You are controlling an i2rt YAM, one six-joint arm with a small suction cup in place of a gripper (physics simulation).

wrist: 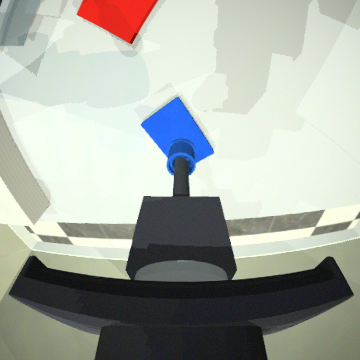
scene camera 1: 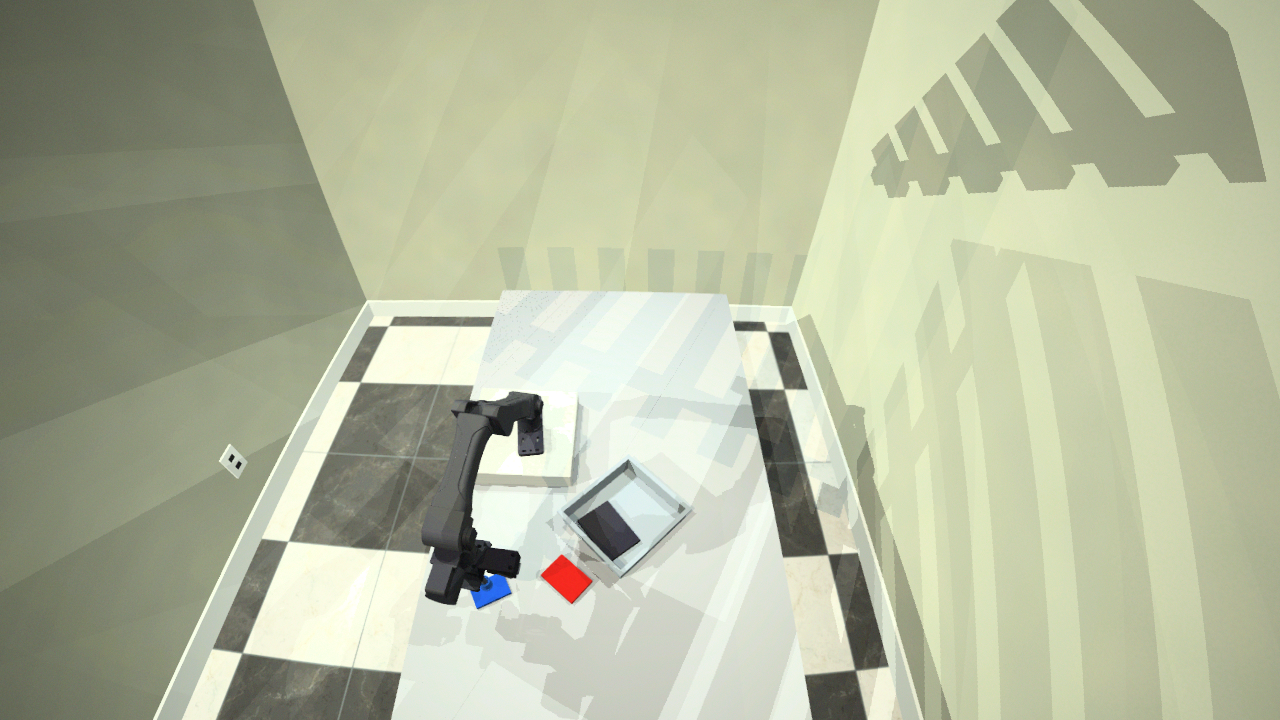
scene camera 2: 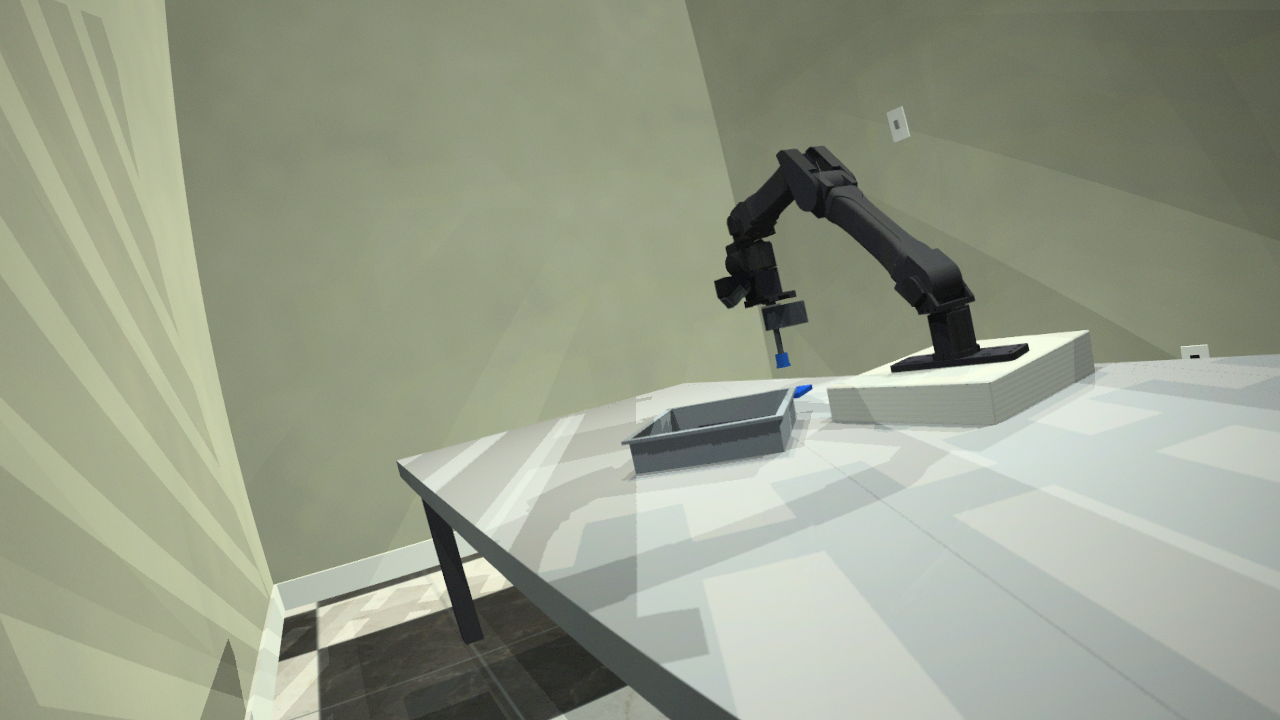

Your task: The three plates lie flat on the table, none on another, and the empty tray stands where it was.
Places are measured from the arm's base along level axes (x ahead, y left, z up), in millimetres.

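Where they show: end effector, tool point: (wrist: 180, 151) (scene camera 1: 486, 584) (scene camera 2: 783, 366); arm's base, origin of the base link: (scene camera 1: 530, 425) (scene camera 2: 958, 361).
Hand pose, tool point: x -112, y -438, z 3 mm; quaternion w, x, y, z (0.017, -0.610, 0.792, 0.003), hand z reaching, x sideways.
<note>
Things, the pixels of their top centre, and the offset from my tool point. Level surfaces: height alone.
- blue plate, middle of its top: (wrist: 178, 138) (scene camera 2: 792, 390) (scene camera 1: 489, 589) dx -5, dy +6, dz -50 mm
- red plate, middle of its top: (scene camera 1: 566, 577) dx +176, dy +13, dz -50 mm
- grey tray, middle of its top: (scene camera 2: 716, 411) (scene camera 1: 624, 510) dx +334, dy +148, dz -10 mm
- dark plate, middle of its top: (scene camera 1: 608, 530) dx +289, dy +119, dz -46 mm
- table, its level: dz -60 mm
The blue plate (scene camera 1: 491, 594) (scene camera 2: 803, 390) (wrist: 175, 122) lies on the table, apart from the others. My suction cup (scene camera 2: 783, 365) (wrist: 181, 161) is open and hangs above it with a gap, carrying nothing. The red plate (scene camera 1: 566, 579) (wrist: 120, 17) lies flat on the table between the blue plate and the tray. The grey tray (scene camera 1: 658, 542) (scene camera 2: 707, 449) (wrist: 16, 30) stands on the table. A dark plate (scene camera 1: 608, 530) lies inside the tray at its left side in scene camera 1. The red plate does not show in scene camera 2.
The arm's pale base block (scene camera 1: 528, 480) (scene camera 2: 913, 404) stands on the table (scene camera 1: 689, 662) (scene camera 2: 895, 555) behind the plates in scene camera 1. The blue plate lies near the table's left edge there, with the tiled floor beyond.
</note>
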